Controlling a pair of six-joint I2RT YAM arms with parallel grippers.
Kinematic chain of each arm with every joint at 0, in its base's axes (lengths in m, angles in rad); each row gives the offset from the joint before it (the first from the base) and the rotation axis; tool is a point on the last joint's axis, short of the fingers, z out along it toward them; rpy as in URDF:
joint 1: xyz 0 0 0.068 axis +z
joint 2: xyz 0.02 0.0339 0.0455 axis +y
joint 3: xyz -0.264 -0.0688 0 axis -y
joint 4: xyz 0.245 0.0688 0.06 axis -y
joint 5: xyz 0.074 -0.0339 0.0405 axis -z
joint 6: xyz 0.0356 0 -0.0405 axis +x
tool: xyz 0 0 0 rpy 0 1.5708 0
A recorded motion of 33 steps. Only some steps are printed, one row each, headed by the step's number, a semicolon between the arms.
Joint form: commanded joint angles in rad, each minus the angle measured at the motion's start. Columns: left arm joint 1, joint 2, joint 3, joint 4, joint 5, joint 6; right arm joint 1, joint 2, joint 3, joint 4, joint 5, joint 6.
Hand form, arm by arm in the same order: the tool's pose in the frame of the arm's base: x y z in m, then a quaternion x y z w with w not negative. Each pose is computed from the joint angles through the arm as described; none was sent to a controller.
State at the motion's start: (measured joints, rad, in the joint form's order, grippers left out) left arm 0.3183 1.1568 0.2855 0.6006 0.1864 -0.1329; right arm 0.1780 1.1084 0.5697 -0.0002 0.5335 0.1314
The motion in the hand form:
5: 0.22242 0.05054 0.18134 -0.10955 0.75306 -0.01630 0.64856; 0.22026 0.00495 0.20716 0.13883 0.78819 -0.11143 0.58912
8: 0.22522 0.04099 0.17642 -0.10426 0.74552 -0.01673 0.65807; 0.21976 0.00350 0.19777 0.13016 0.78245 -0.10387 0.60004
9: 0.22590 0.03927 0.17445 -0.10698 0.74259 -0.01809 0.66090; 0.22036 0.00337 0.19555 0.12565 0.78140 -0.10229 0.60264
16: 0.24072 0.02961 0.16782 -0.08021 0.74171 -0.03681 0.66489; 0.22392 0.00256 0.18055 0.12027 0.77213 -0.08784 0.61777
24: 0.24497 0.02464 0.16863 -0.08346 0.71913 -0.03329 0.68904; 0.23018 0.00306 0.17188 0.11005 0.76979 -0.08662 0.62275
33: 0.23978 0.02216 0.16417 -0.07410 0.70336 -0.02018 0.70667; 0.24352 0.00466 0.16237 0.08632 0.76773 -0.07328 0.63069
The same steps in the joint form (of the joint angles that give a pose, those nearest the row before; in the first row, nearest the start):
5: -0.0760 0.0517 -0.0125 0.1748 -0.0649 -0.0171; -0.0878 -0.0610 -0.1792 0.3424 -0.1015 -0.0086
8: -0.1262 0.0935 -0.0311 0.2612 -0.1085 -0.0210; -0.0989 -0.0364 -0.2229 0.4411 -0.1331 -0.0245
9: -0.1359 0.1105 -0.0372 0.2920 -0.1203 -0.0291; -0.1012 -0.0251 -0.2313 0.4682 -0.1430 -0.0324
16: -0.1840 0.2270 -0.0110 0.3949 -0.1050 -0.0208; -0.1116 0.0613 -0.2803 0.6425 -0.1807 -0.0345
24: -0.2125 0.2796 -0.0127 0.5147 -0.1479 -0.0291; -0.1136 0.1435 -0.2892 0.7479 -0.1968 -0.0526
33: -0.2234 0.3177 -0.0497 0.6378 -0.1679 -0.0006; -0.1182 0.2710 -0.2744 0.8812 -0.2517 -0.0779

